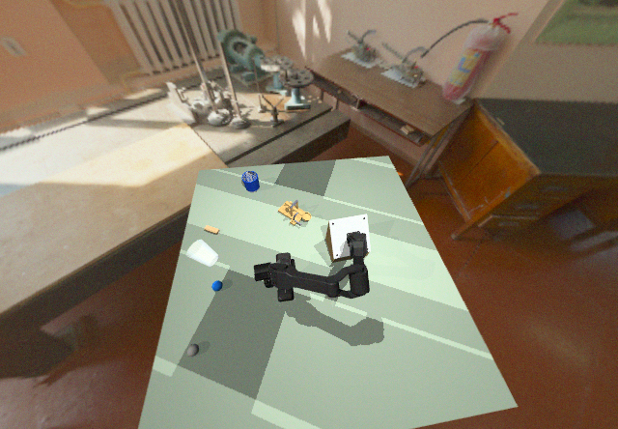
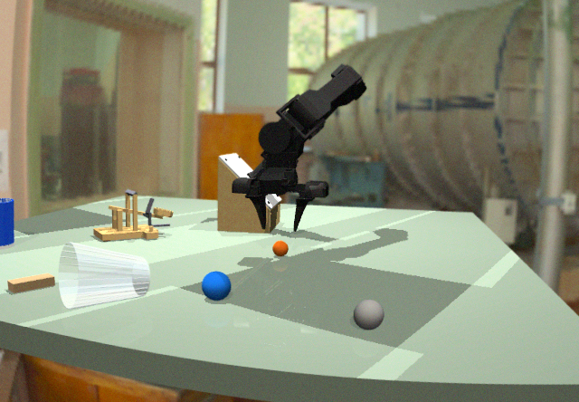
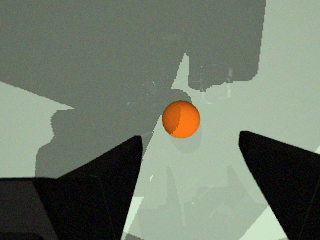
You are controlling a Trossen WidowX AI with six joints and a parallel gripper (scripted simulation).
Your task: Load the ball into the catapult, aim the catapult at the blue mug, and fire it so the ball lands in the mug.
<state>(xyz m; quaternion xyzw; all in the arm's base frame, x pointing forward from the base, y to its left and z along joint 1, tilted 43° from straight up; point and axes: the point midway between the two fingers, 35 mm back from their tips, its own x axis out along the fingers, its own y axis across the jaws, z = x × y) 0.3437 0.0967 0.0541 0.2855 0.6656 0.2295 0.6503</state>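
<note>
The orange ball is 40 mm below my gripper tip. Also, from my gripper tip: wooden catapult (340 mm to the right, 110 mm behind); blue ball (300 mm ahead, 50 mm to the right, 30 mm below); grey ball (380 mm ahead, 170 mm to the left, 30 mm below).
</note>
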